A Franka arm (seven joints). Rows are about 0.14 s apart.
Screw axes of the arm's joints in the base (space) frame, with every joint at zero. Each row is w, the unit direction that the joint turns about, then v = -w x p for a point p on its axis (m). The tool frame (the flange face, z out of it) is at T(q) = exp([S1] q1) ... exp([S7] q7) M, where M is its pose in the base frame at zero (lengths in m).
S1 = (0, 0, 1, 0.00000, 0.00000, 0.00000)
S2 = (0, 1, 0, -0.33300, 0.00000, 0.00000)
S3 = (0, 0, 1, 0.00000, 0.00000, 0.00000)
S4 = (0, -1, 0, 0.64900, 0.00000, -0.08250)
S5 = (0, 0, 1, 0.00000, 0.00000, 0.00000)
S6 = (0, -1, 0, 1.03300, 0.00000, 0.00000)
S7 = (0, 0, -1, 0.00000, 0.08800, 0.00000)
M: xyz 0.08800 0.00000 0.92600 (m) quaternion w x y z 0 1 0 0
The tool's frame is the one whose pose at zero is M.
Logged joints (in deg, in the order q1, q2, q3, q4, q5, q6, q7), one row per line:
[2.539 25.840 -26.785 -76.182 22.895 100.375 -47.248]
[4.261 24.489 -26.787 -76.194 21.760 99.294 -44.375]
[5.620 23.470 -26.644 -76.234 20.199 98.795 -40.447]
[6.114 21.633 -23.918 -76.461 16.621 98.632 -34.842]
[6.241 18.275 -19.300 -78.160 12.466 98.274 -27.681]
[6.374 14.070 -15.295 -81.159 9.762 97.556 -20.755]
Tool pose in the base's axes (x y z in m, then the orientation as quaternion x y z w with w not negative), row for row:
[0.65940 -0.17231 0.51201 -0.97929 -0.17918 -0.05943 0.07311]
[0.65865 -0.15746 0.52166 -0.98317 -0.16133 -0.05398 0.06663]
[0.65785 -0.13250 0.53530 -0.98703 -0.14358 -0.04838 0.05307]
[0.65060 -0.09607 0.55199 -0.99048 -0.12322 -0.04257 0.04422]
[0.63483 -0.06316 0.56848 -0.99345 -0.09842 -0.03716 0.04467]
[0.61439 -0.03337 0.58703 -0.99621 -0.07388 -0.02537 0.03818]
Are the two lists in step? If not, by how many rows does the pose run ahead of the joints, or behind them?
The pose runs 1 row ahead of the joints: the pose in row i belongs to the joints in row i + 1.
